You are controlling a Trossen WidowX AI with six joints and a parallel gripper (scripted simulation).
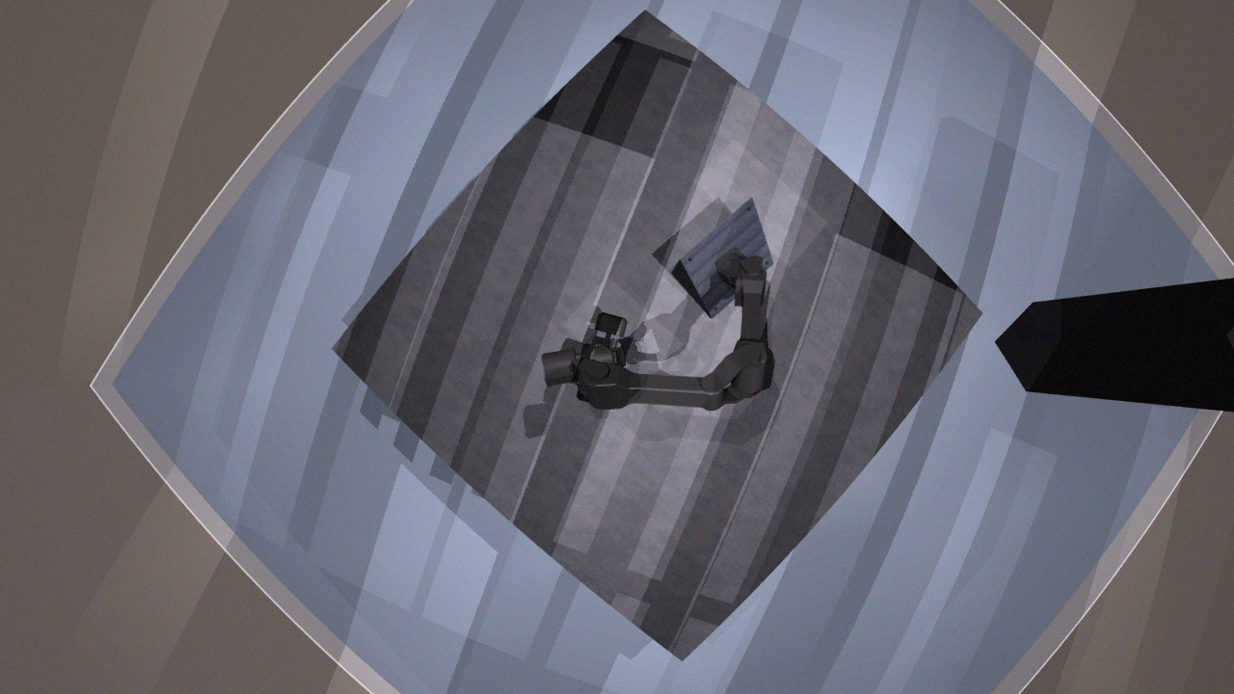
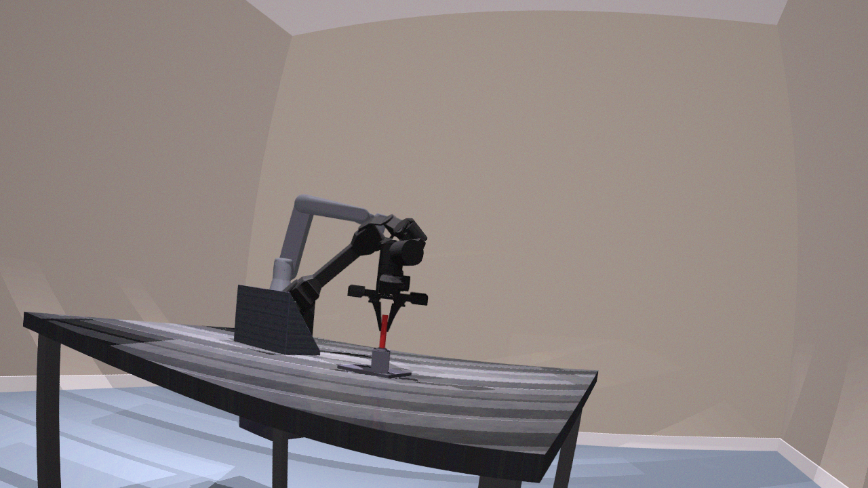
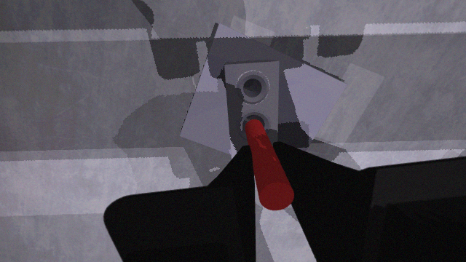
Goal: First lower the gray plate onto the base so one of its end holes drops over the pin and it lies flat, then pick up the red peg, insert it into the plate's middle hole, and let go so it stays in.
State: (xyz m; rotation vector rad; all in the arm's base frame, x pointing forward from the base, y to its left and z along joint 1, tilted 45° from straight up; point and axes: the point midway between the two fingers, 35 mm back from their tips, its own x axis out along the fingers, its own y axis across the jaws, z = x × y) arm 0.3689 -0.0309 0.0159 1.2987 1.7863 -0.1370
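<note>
Right now the gray plate is 6 cm below my gripper tip. Also, from my gripper tip: red peg right at my gripper tip.
</note>
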